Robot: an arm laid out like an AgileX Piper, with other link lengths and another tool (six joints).
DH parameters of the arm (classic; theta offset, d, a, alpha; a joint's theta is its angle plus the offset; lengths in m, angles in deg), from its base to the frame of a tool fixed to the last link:
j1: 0 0.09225 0 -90
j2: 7.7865 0 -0.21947 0
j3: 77.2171 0 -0.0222 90
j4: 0 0.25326 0 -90
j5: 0 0 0 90
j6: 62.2 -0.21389 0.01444 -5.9
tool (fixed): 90 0.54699 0 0
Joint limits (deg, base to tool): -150..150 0..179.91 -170..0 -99.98..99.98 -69.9..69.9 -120..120
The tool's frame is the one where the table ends.
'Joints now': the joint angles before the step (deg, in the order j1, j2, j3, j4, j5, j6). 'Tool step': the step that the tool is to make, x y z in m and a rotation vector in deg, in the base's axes. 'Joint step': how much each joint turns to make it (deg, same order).
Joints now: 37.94, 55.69, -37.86, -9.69, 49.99, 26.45
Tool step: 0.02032, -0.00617, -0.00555, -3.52, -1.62, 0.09
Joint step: 0.00, 5.25, -2.38, -4.75, -1.76, 1.64
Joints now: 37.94, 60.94, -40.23, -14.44, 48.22, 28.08
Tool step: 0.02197, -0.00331, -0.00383, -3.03, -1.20, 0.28
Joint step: -0.72, 5.93, -3.56, -3.63, -1.43, 0.51
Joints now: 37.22, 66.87, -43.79, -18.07, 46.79, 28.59
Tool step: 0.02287, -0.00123, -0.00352, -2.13, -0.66, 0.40
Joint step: -1.71, 6.08, -4.25, -1.83, -1.47, -1.22
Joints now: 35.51, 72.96, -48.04, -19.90, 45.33, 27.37
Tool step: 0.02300, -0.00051, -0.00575, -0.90, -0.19, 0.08
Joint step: -2.50, 5.92, -4.09, -0.20, -2.11, -2.11
